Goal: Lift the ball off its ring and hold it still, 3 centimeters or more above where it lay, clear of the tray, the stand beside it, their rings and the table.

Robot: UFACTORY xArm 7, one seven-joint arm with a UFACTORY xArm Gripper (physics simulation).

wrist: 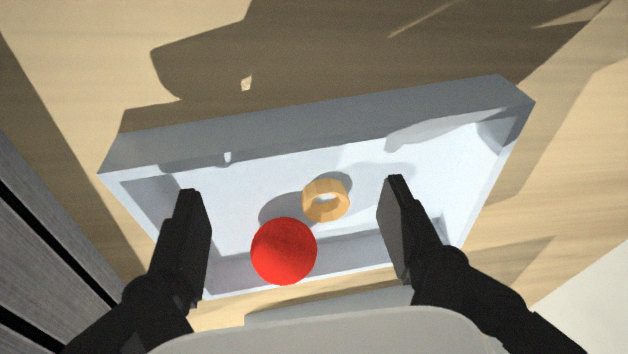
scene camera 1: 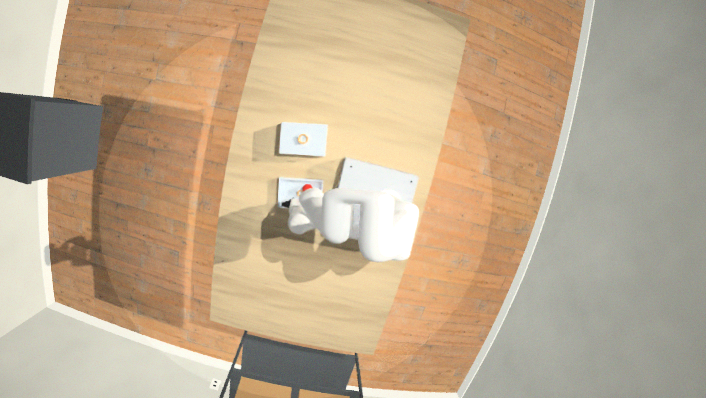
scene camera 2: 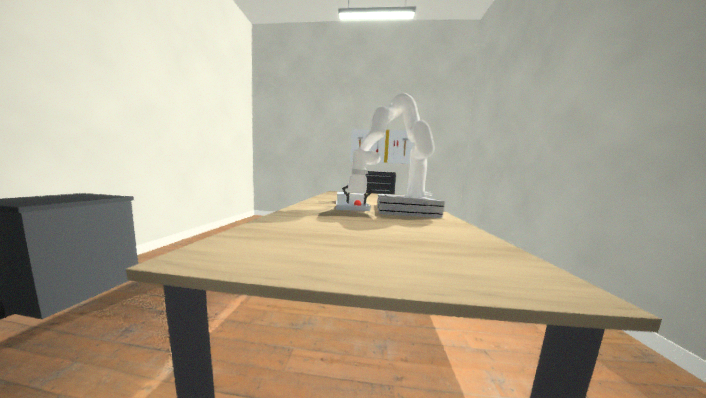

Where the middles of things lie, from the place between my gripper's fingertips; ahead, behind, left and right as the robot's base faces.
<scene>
Right now the pale tray [scene camera 1: 289, 187] is 3 cm ahead of my hand, 2 cm to the right of it and 2 cm below it. From my hand the other things lie so: red ball [wrist: 283, 251]: 6 cm to the right, 1 cm below, 1 cm ahead; then pale stand [scene camera 1: 296, 138]: 25 cm to the right, 11 cm ahead, 1 cm above.
</scene>
